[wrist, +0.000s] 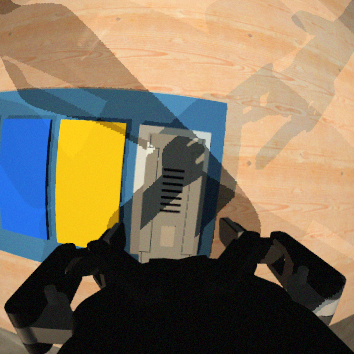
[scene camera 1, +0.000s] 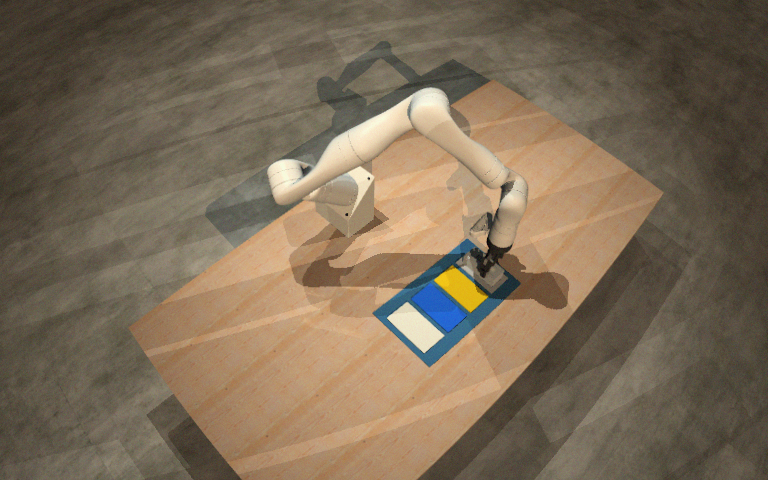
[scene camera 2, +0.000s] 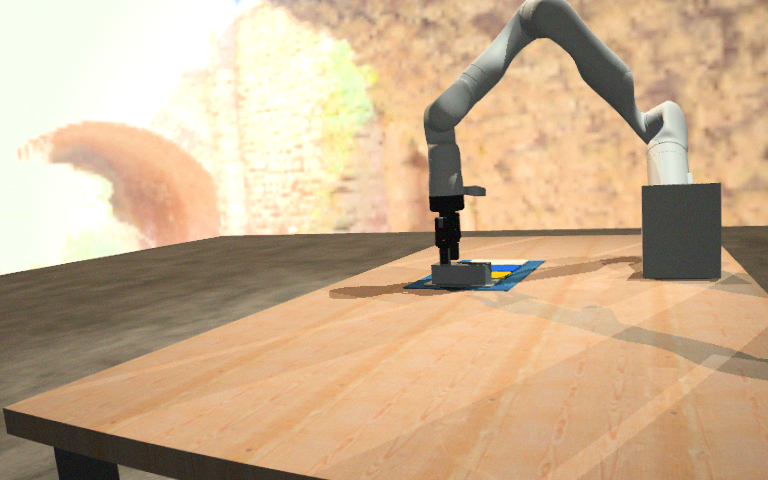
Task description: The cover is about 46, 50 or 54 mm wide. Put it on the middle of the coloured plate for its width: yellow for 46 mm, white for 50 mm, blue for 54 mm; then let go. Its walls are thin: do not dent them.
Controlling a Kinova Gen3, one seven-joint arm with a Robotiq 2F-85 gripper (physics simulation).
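Seen in the pictures: gripper, fingertip midpoint: [wrist: 172, 230] [scene camera 1: 491, 266] [scene camera 2: 450, 263]; arm's base, link origin: [scene camera 1: 345, 191] [scene camera 2: 670, 212].
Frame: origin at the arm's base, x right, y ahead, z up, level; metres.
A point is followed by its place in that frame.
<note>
The grey cover [scene camera 1: 495, 277] {x -0.069, y 0.503, z -0.087 m} [scene camera 2: 461, 275] {x -0.121, y 0.446, z -0.109 m} [wrist: 168, 236] {x -0.090, y 0.480, z -0.087 m} lies flat at one end of the dark blue board, slots upward, over a whitish patch. Its width class cannot be read from the views. My gripper [scene camera 1: 483, 270] {x -0.094, y 0.474, z -0.086 m} [scene camera 2: 448, 262] {x -0.094, y 0.474, z -0.086 m} [wrist: 172, 230] {x -0.094, y 0.474, z -0.086 m} is open and empty, pointing down. Its fingertips are near the cover's top level, one beyond each long side in the wrist view; how far down they reach is partly hidden in scene camera 2. The yellow plate [scene camera 1: 461, 289] {x 0.003, y 0.435, z -0.127 m} [scene camera 2: 500, 275] {x -0.023, y 0.373, z -0.127 m} [wrist: 90, 182] {x -0.007, y 0.428, z -0.127 m} is beside the cover, then the blue plate [scene camera 1: 438, 307] {x 0.094, y 0.414, z -0.128 m} [wrist: 25, 175] {x 0.083, y 0.413, z -0.127 m}, then the white plate [scene camera 1: 415, 327] {x 0.188, y 0.399, z -0.127 m}.
The dark blue board [scene camera 1: 430, 358] {x 0.240, y 0.487, z -0.132 m} [wrist: 175, 104] {x -0.110, y 0.348, z -0.131 m} lies on the wooden table [scene camera 1: 317, 390] {x 0.503, y 0.304, z -0.133 m} [scene camera 2: 396, 384] {x -0.716, y 0.438, z -0.133 m} [wrist: 295, 165] {x -0.268, y 0.429, z -0.133 m}. The left finger in the wrist view is over the strip between the cover and the yellow plate. The arm's base block [scene camera 1: 362, 206] {x -0.003, y 0.063, z -0.030 m} [scene camera 2: 681, 232] {x -0.064, y -0.008, z -0.038 m} stands at the table's edge.
</note>
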